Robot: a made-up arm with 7 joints. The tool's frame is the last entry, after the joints. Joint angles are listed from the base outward. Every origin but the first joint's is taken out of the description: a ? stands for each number. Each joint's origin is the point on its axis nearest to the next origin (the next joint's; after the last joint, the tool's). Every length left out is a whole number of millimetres.
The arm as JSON. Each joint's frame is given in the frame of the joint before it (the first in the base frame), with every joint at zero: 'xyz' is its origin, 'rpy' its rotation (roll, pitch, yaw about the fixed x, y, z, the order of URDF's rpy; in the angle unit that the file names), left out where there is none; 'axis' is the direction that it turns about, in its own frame. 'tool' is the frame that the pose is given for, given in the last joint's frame.
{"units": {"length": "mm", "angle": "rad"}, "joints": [
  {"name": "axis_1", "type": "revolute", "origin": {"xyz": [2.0, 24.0, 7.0], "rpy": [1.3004, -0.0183, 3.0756]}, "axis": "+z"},
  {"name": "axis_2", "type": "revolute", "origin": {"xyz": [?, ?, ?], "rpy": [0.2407, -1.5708, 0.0]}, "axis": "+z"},
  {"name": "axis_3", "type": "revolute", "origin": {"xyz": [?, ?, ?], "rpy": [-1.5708, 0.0, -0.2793]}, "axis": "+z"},
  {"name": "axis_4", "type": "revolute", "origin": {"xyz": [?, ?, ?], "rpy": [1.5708, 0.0, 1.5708]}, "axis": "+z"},
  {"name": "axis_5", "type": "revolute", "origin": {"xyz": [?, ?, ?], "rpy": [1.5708, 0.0, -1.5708]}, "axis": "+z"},
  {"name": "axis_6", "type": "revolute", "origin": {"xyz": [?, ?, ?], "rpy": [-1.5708, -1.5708, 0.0]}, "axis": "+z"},
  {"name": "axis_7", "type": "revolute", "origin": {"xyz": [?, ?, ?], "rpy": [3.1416, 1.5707, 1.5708]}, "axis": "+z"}
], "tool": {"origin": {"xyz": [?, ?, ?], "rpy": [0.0, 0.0, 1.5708]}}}
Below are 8 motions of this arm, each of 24 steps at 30 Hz.
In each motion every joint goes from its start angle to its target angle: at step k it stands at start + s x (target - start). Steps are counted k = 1, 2, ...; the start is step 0. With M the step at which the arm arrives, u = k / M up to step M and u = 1 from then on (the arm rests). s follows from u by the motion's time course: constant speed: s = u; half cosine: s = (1 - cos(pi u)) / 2; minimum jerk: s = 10 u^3 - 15 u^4 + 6 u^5.
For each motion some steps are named. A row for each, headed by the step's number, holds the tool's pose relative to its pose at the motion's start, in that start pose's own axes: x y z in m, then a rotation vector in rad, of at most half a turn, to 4 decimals.
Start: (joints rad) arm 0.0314 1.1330 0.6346 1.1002 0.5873 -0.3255 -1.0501
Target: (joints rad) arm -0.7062 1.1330 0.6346 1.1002 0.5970 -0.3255 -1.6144
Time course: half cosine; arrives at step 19
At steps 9, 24:
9: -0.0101 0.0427 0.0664 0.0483 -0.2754 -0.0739
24: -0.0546 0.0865 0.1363 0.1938 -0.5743 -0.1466

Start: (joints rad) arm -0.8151 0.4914 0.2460 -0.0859 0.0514 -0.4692 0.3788
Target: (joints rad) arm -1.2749 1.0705 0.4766 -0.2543 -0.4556 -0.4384 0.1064
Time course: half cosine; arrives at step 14
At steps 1, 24:
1: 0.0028 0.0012 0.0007 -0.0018 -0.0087 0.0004
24: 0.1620 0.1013 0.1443 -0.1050 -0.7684 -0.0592

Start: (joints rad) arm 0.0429 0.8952 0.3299 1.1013 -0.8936 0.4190 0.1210
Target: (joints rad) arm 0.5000 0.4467 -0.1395 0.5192 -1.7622 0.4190 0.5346
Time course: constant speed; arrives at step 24
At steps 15, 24:
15: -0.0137 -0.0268 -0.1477 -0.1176 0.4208 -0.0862
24: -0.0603 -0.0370 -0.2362 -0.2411 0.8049 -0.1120

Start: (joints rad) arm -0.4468 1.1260 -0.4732 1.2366 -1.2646 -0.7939 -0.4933
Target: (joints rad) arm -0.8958 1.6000 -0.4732 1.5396 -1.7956 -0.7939 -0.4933
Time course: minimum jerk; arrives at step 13
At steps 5, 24:
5: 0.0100 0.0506 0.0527 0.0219 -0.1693 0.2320
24: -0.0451 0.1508 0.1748 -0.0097 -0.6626 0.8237

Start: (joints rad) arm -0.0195 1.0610 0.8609 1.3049 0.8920 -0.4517 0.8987
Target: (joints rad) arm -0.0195 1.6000 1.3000 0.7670 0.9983 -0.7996 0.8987
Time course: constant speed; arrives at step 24
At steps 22, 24:
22: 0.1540 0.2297 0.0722 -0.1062 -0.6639 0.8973
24: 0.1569 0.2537 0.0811 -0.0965 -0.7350 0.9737

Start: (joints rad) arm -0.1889 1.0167 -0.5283 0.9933 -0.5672 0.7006 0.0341
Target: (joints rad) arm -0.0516 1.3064 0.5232 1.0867 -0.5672 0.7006 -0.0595
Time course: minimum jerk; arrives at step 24
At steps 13, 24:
13: -0.0234 0.1039 -0.0200 -0.5730 -0.0989 0.0259
24: -0.0537 0.1710 -0.0450 -0.9587 -0.2566 0.0366

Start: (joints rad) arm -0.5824 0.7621 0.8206 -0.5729 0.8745 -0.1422 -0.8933
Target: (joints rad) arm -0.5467 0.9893 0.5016 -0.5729 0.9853 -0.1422 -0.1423
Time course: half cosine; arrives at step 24
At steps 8, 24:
8: 0.0075 0.0040 0.0076 0.0797 -0.0557 0.1515
24: 0.0245 0.0078 0.0316 0.2560 -0.3017 0.5891

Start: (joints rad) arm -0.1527 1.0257 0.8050 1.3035 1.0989 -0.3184 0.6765
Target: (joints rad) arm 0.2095 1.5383 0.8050 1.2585 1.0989 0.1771 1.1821
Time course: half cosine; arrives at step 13
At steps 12, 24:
12: 0.0669 0.1930 -0.0795 0.8555 0.0424 0.8539
24: 0.0678 0.1961 -0.0792 0.8672 0.0391 0.8675

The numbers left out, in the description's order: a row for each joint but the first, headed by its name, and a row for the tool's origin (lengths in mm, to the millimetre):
axis_2: 2.0 -9.0 0.0
axis_3: -55.0 -227.0 0.0
axis_4: 2.0 -15.0 0.0
axis_5: -137.0 -9.0 0.0
axis_6: 0.0 0.0 0.0
axis_7: 49.0 0.0 0.0
tool: 0.0 0.0 0.0

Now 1 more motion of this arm.
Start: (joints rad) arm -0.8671 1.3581 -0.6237 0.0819 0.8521 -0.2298 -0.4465
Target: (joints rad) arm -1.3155 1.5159 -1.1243 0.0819 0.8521 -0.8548 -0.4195
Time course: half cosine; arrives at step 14
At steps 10, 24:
10: -0.0187 0.0161 0.0010 0.3846 -0.4328 -0.1013
24: -0.0265 0.0153 -0.0001 0.4508 -0.5299 -0.1426

